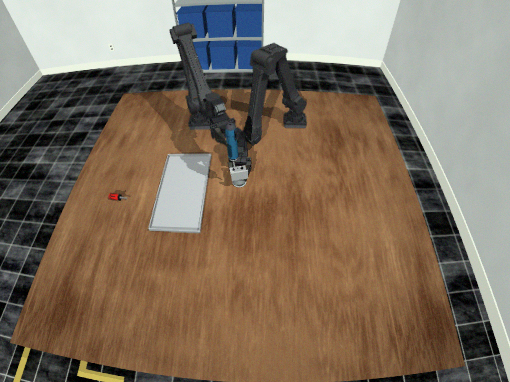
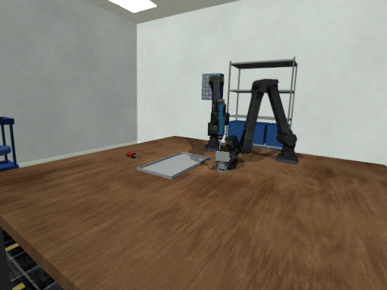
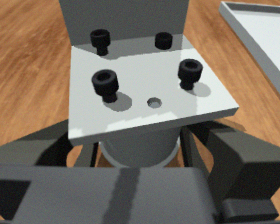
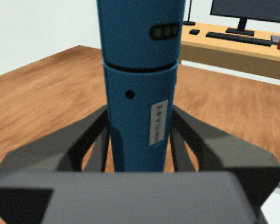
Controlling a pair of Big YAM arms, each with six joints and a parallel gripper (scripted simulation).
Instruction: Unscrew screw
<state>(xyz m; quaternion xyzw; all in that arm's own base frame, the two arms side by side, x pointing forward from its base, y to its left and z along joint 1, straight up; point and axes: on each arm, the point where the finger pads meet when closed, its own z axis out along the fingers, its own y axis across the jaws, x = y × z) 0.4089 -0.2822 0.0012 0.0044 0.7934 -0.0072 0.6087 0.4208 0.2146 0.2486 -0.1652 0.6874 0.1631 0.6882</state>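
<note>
Right now my left hand is 5 cm below the grey bracket. Also, from my left hand: screw (5 cm above, 2 cm behind, 1 cm to the left); flat grey tray (26 cm to the right, 5 cm ahead, 2 cm below); small red-handled tool (56 cm to the right, 9 cm ahead, 1 cm below).
</note>
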